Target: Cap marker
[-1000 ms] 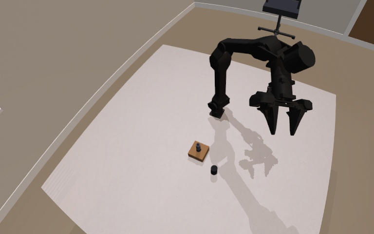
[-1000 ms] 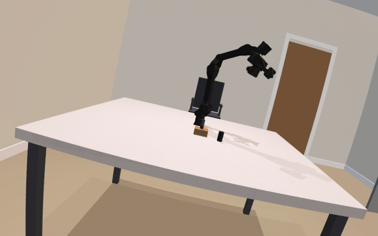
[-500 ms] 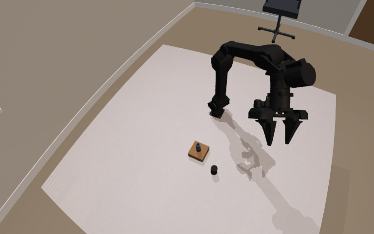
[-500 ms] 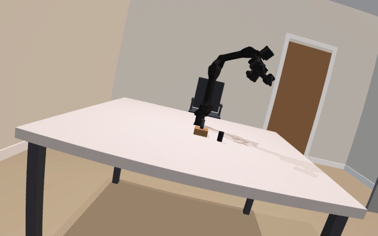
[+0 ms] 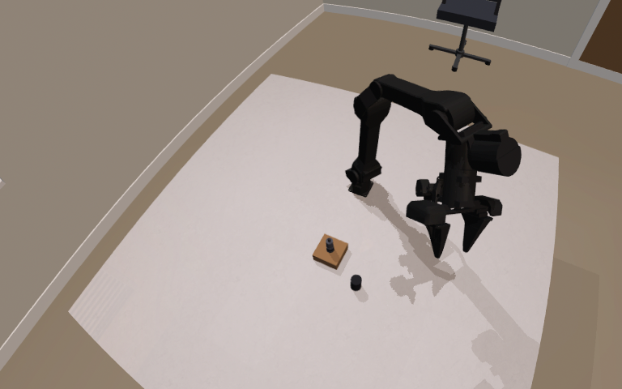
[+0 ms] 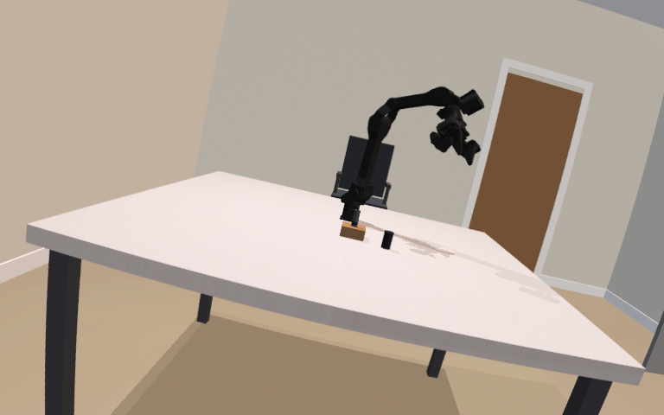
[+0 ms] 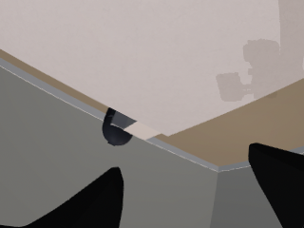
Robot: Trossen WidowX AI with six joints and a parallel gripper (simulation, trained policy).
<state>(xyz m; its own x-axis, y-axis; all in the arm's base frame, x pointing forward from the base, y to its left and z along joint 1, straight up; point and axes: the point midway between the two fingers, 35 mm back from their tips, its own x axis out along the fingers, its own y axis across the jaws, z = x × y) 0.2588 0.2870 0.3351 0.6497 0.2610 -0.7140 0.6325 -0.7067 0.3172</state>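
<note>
My gripper tip is 3 cm short of the black cap, 17 cm to the left of it and 28 cm above it. From my gripper tip the other things lie so: brown holder block 3 cm behind, 28 cm to the right, 29 cm below.
</note>
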